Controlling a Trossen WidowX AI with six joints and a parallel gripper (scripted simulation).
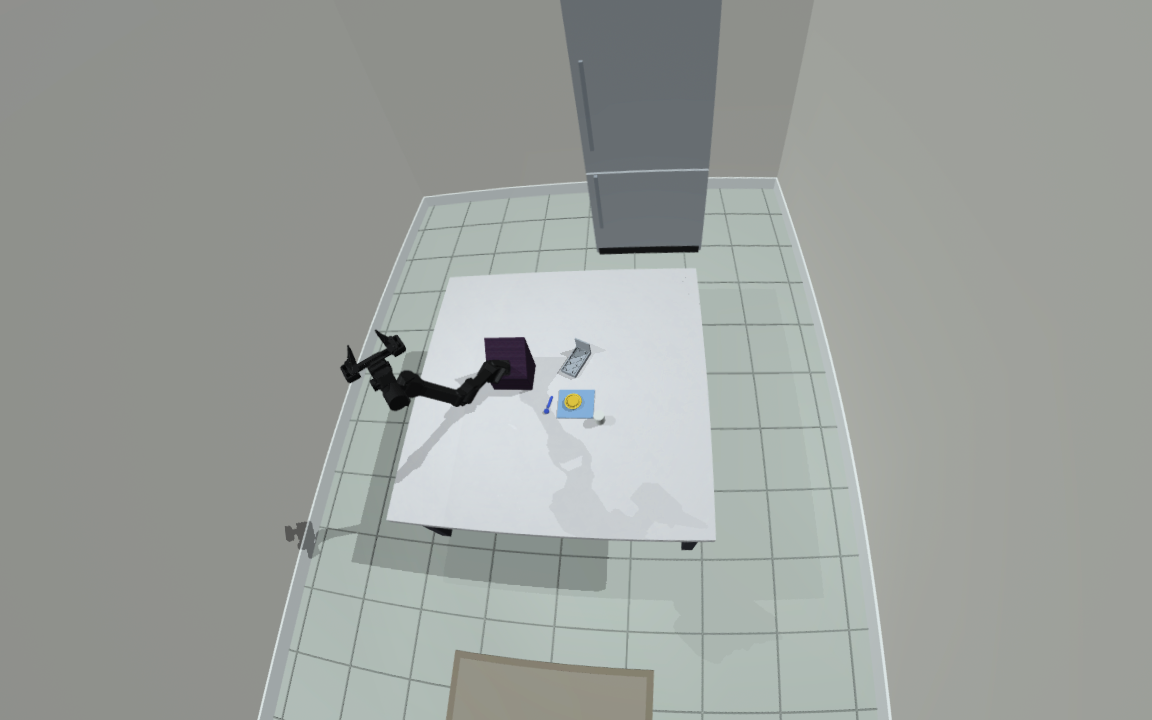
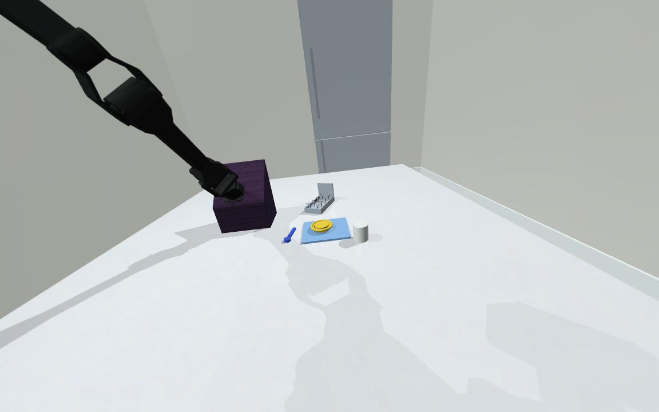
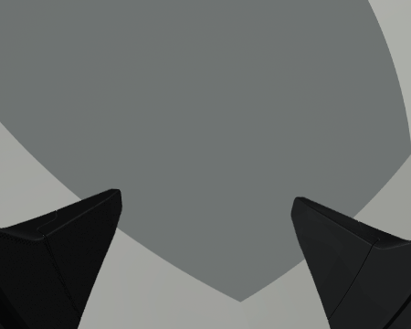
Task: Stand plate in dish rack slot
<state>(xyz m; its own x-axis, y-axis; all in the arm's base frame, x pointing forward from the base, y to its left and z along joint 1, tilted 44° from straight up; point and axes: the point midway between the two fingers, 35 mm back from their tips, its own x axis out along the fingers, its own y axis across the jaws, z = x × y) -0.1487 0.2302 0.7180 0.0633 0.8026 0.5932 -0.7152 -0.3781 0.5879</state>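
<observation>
Now: gripper tip 83 cm above the yellow plate, 43 cm short of it and 23 cm to the right of it. The rest, counted from my gripper tip: blue mat 84 cm below, 44 cm ahead, 23 cm to the left; then blue spoon 84 cm below, 33 cm ahead, 22 cm to the left; then cup 82 cm below, 55 cm ahead, 16 cm to the left.
</observation>
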